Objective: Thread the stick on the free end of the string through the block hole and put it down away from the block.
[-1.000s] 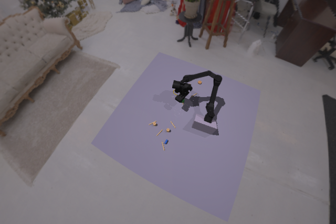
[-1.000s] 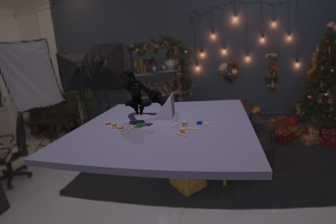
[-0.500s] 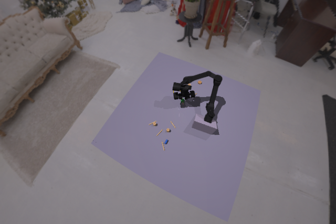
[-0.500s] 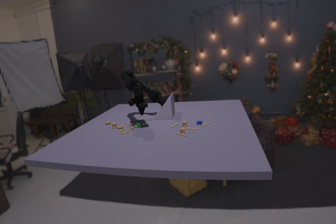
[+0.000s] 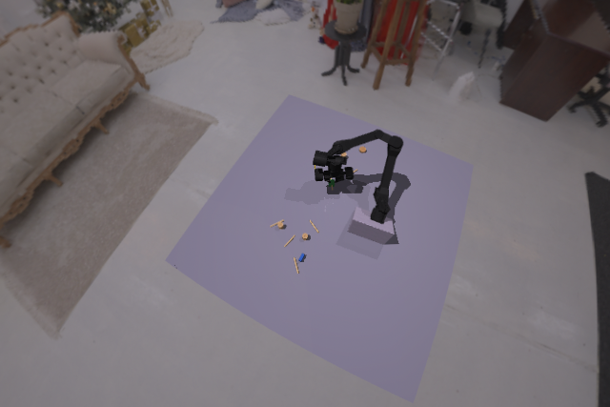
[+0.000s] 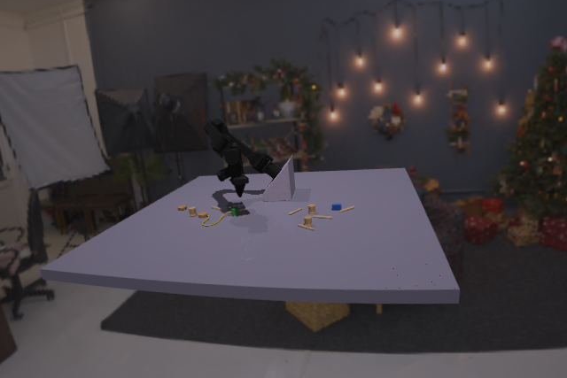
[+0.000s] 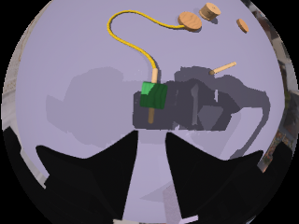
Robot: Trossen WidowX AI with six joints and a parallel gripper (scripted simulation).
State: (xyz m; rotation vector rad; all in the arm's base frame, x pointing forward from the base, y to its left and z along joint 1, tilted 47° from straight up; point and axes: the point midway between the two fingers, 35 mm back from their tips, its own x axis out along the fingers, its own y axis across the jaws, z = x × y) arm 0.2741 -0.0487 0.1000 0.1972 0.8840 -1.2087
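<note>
Now: gripper tip 10 mm short of the green block, 20 mm to the left of it and 60 mm above it. The rest, counted from my gripper tip: round wooden button: 30 mm ahead, 170 mm to the right, 70 mm below; then round piece: 70 mm behind, 320 mm to the right, 70 mm below; then thin wooden stick: 20 mm ahead, 40 mm to the right, 60 mm below.
</note>
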